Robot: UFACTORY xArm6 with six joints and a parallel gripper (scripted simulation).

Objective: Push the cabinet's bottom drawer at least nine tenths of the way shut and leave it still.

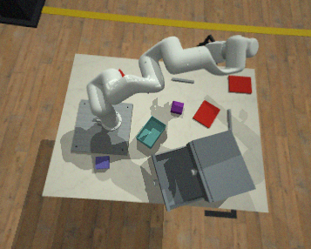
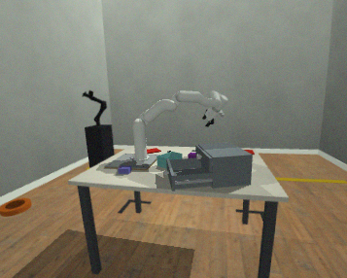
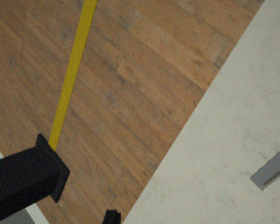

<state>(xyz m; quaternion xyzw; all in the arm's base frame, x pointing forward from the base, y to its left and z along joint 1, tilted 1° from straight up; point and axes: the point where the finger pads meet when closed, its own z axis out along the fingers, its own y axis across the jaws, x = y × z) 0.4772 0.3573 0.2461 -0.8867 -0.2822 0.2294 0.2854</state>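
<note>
My hand is 5 cm past the bottom drawer, 64 cm to the left of it and 24 cm above it. The rest, counted from my hand: blue-violet cube (48 cm behind, 61 cm to the right, 25 cm below); grey cabinet (5 cm ahead, 60 cm to the right, 20 cm below); teal bin (22 cm behind, 41 cm to the right, 25 cm below).
</note>
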